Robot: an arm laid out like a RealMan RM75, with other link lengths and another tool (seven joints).
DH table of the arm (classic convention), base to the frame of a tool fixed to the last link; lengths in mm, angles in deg. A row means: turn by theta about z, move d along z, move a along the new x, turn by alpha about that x. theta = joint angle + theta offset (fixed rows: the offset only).
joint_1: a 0  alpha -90  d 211.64  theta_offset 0
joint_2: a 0  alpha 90  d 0  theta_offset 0
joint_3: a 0  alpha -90  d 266.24  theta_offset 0
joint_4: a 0  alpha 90  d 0  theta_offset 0
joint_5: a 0  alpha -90  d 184.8  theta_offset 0
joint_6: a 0  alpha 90  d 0  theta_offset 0
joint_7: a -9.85  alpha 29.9  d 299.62  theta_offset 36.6
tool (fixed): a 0  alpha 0  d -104.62  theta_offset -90
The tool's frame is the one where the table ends.
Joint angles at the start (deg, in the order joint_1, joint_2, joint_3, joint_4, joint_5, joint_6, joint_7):
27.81 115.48 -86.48 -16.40 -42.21 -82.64 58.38
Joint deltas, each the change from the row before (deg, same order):
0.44 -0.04 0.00 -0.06 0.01 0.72 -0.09
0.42 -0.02 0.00 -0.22 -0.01 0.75 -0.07
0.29 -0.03 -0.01 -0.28 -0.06 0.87 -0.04
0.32 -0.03 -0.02 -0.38 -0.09 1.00 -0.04
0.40 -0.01 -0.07 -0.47 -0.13 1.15 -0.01
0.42 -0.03 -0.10 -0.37 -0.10 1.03 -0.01
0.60 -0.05 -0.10 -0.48 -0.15 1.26 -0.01
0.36 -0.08 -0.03 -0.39 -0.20 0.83 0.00
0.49 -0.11 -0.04 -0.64 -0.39 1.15 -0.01
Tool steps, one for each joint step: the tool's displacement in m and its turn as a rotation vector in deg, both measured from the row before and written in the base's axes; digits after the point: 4 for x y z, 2 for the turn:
-0.0011 0.0031 -0.0009 0.21 -0.50 -0.03
-0.0016 0.0031 -0.0008 0.25 -0.48 0.07
-0.0008 0.0030 -0.0010 0.24 -0.57 -0.09
-0.0010 0.0033 -0.0012 0.28 -0.66 -0.06
-0.0016 0.0037 -0.0016 0.26 -0.74 0.00
-0.0016 0.0034 -0.0014 0.21 -0.69 0.03
-0.0025 0.0045 -0.0016 0.29 -0.86 0.15
-0.0015 0.0029 -0.0008 0.22 -0.64 0.15
-0.0024 0.0037 -0.0012 0.31 -0.96 0.33

